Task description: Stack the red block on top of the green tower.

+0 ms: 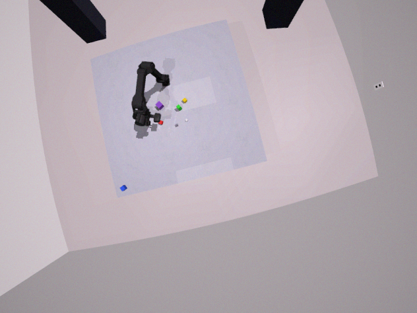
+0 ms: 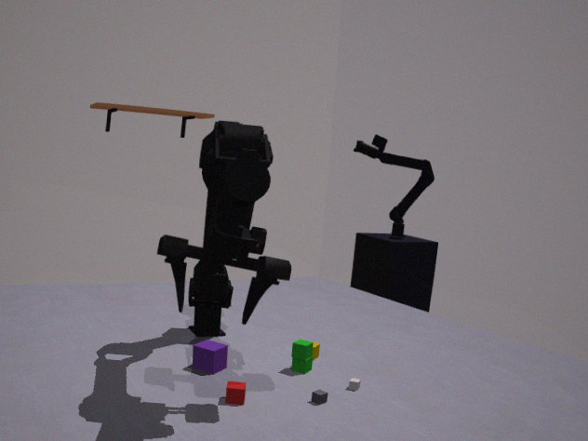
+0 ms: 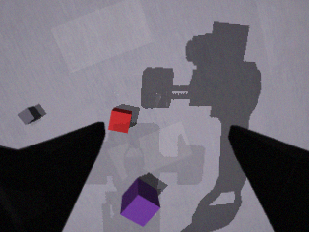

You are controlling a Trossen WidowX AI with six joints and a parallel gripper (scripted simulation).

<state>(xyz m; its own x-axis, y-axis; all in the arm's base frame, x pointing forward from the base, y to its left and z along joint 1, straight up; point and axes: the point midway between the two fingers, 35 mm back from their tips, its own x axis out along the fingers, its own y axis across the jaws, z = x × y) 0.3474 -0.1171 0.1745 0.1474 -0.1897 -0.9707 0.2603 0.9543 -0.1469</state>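
My gripper tip is 13 cm above the red block, 5 cm to the right of it and 1 cm past it. Round my gripper tip: white cube (26 cm to the left, 13 cm below); then purple block (15 cm behind, 12 cm below, 6 cm to the left); then grey cube (17 cm to the left, 13 cm below, 3 cm ahead).
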